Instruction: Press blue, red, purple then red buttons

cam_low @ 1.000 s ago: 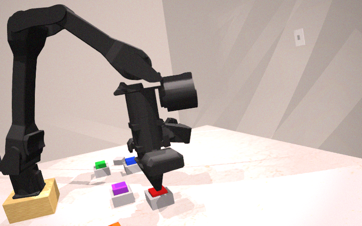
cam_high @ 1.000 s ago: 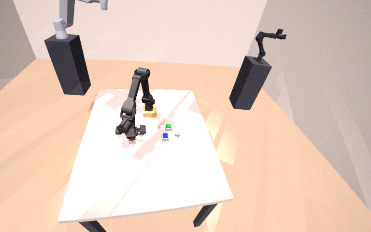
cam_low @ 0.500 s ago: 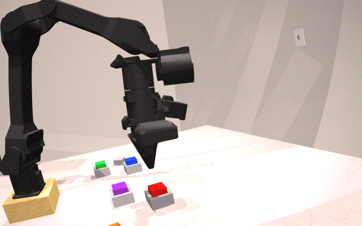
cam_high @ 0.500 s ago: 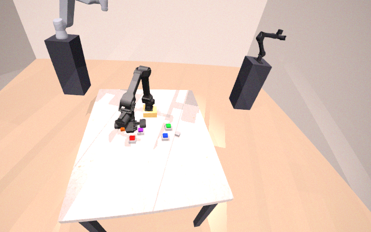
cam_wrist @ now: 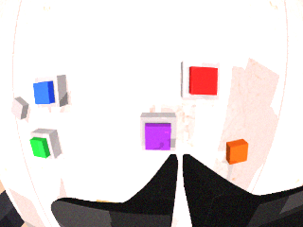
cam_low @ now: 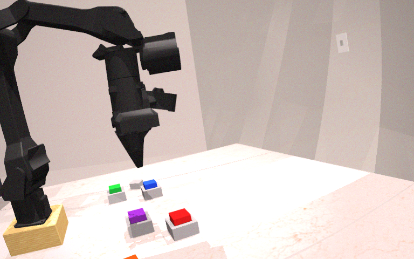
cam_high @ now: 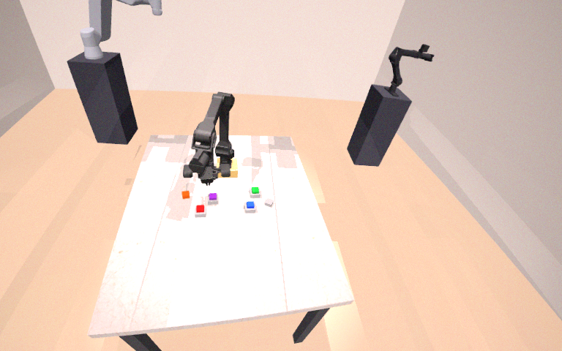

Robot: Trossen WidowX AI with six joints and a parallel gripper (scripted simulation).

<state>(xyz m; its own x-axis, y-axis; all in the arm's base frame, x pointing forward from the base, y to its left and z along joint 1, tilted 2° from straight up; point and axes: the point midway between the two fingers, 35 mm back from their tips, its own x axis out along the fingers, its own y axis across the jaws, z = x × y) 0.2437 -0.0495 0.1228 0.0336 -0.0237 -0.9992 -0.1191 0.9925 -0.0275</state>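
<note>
My gripper tip is now 30 mm past the purple button, 10 mm to the right of it and 100 mm above it. The rest, counted from my gripper tip: orange block (50 mm behind, 120 mm to the right, 120 mm below); then blue button (20 mm ahead, 190 mm to the left, 100 mm below); then red button (50 mm ahead, 30 mm to the right, 100 mm below).
</note>
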